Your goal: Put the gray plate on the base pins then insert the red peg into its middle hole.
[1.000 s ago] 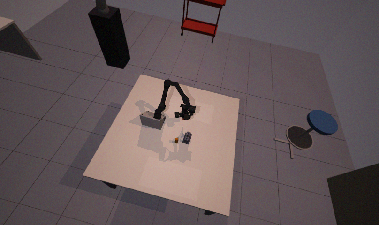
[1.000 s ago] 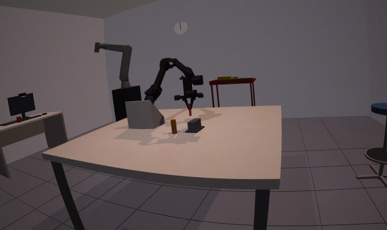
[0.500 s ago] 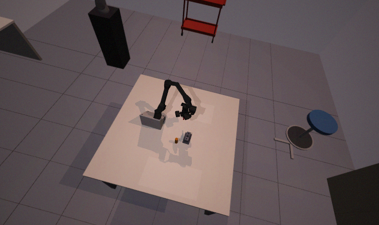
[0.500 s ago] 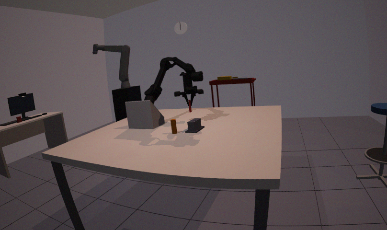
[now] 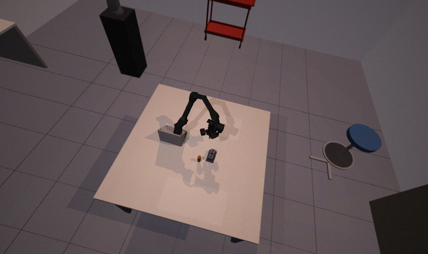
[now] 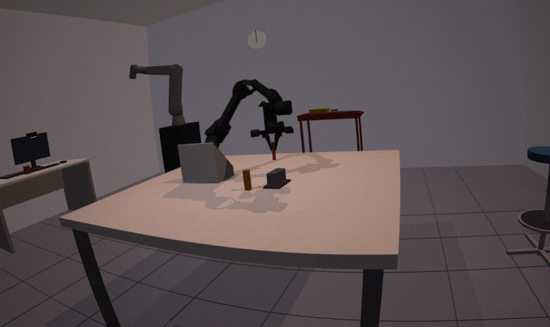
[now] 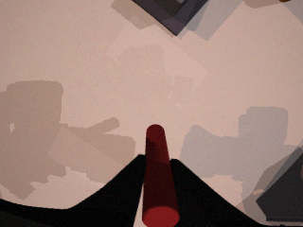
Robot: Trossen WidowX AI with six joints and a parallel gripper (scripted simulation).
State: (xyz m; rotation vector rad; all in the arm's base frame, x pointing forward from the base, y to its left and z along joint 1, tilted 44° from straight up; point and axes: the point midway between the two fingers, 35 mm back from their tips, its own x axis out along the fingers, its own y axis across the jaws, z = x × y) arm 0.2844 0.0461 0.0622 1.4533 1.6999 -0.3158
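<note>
My gripper tip is now 6 cm short of the gray plate, 14 cm to the left of it and 7 cm above it. The rest, counted from my gripper tip: dark base (6 cm ahead, 14 cm to the right, 11 cm below); then orange cylinder (4 cm behind, 21 cm to the right, 8 cm below); then red peg (right at my gripper tip).
</note>
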